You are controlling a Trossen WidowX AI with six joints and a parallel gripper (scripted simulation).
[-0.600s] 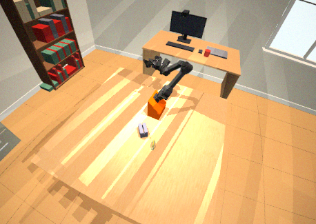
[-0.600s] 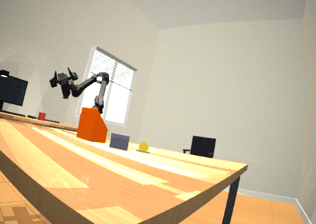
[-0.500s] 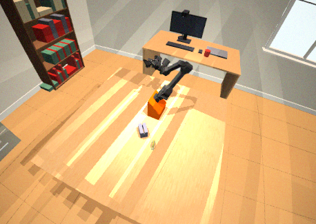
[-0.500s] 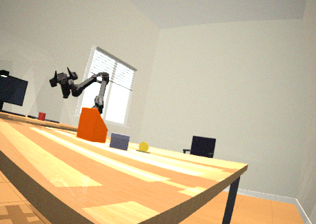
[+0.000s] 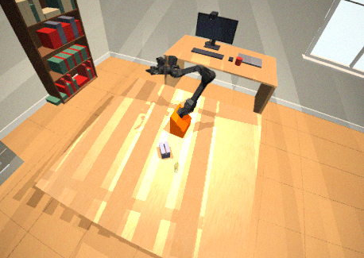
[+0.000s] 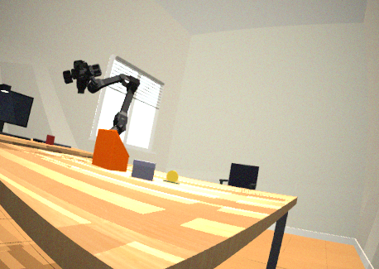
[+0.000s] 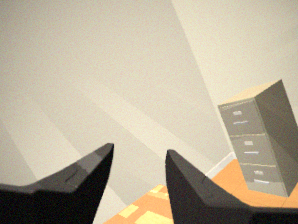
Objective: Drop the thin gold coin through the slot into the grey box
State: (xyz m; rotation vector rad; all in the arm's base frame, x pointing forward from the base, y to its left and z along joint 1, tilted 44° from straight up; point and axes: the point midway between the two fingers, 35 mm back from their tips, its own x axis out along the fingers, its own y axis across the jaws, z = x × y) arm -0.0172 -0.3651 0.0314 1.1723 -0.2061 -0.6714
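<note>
Now: gripper tip 410 mm above the gold coin, 390 mm to the right of it and 330 mm short of it.
</note>
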